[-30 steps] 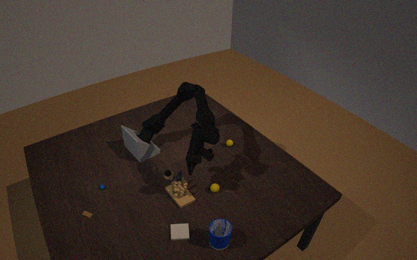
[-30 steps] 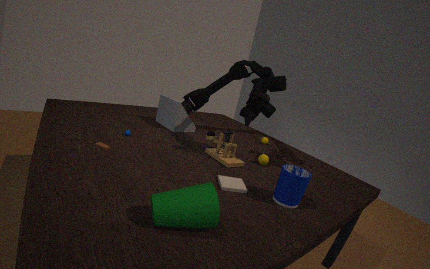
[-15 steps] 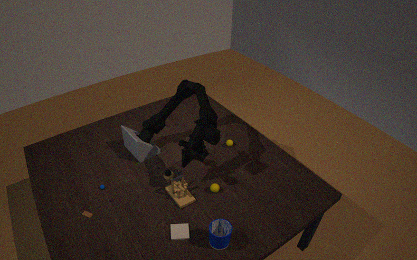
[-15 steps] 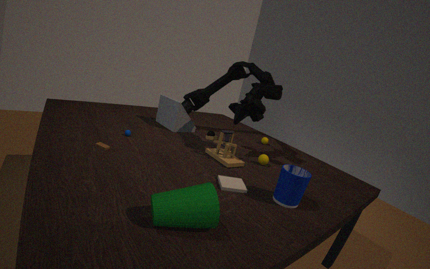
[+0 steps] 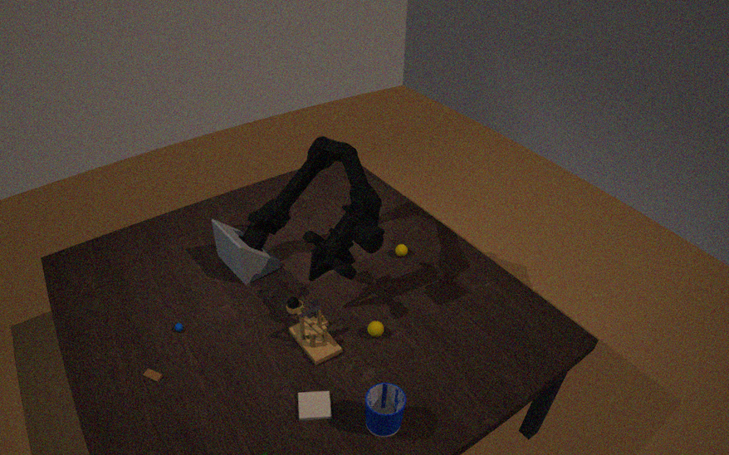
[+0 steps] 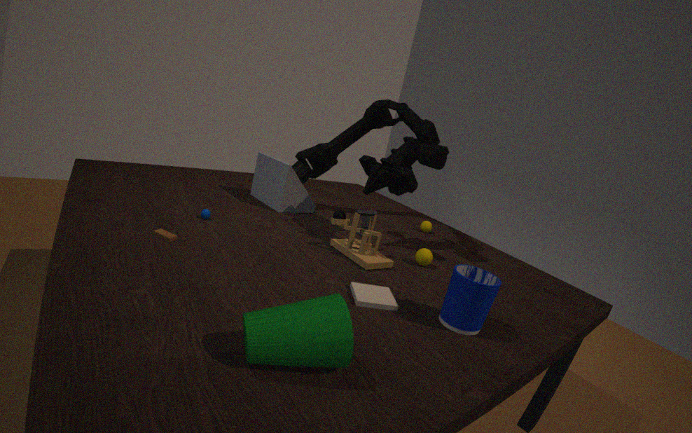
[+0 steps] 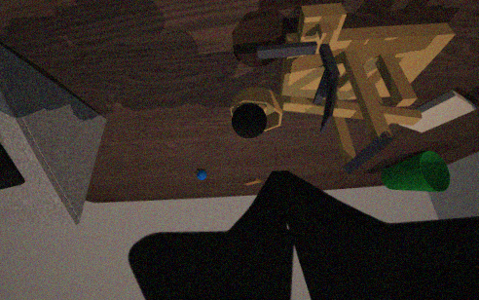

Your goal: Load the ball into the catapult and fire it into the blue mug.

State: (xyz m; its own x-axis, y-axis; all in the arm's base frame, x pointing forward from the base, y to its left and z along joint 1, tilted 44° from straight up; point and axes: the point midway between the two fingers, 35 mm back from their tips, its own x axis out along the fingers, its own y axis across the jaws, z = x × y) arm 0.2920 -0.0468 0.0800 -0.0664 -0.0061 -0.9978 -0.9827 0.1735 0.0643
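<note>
Now: gripper tip 70 mm above the dark ball, 50 mm to the left of it and 20 mm past it. Also, from my gripper tip: wooden catapult 80 mm below, 50 mm ahead, 40 mm to the right; white tile 240 mm ahead, 200 mm to the right, 130 mm below; yellow ball 170 mm ahead, 110 mm below, 80 mm to the left.
</note>
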